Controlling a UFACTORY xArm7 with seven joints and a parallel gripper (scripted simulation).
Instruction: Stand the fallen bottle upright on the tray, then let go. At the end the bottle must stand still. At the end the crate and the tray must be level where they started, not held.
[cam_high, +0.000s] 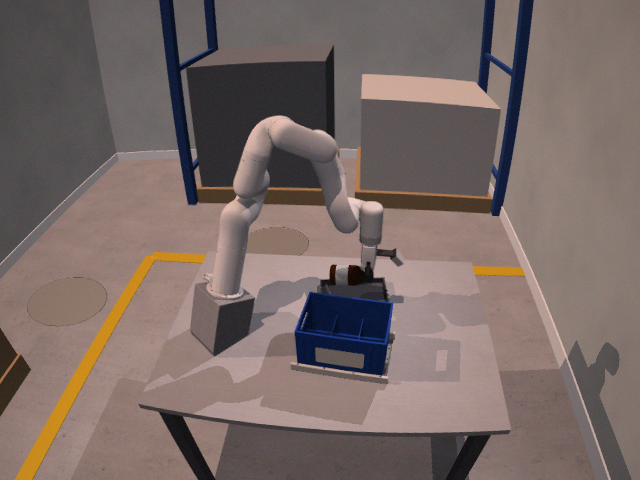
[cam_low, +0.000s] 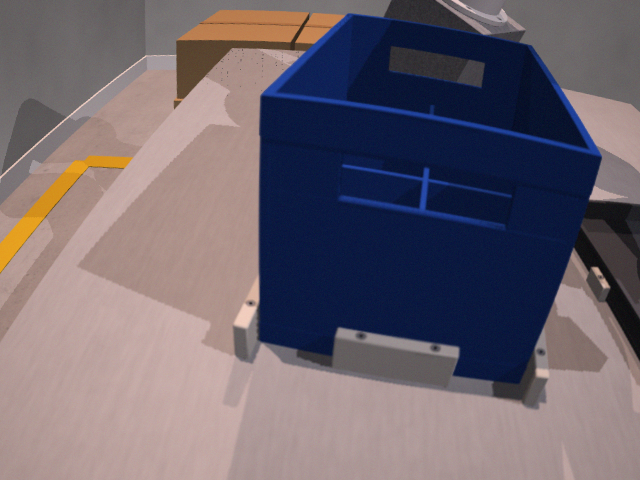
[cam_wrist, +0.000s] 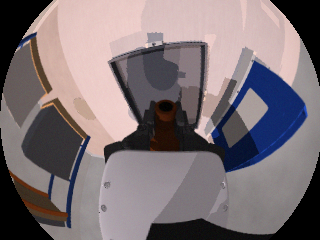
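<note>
Now: hand 6 cm past the brown bottle, 1 cm to the left of it and 1 cm above it. Round my hand: blue crate 28 cm to the right, 4 cm below, 1 cm behind; then tray 11 cm below, 5 cm behind, 1 cm to the right.
</note>
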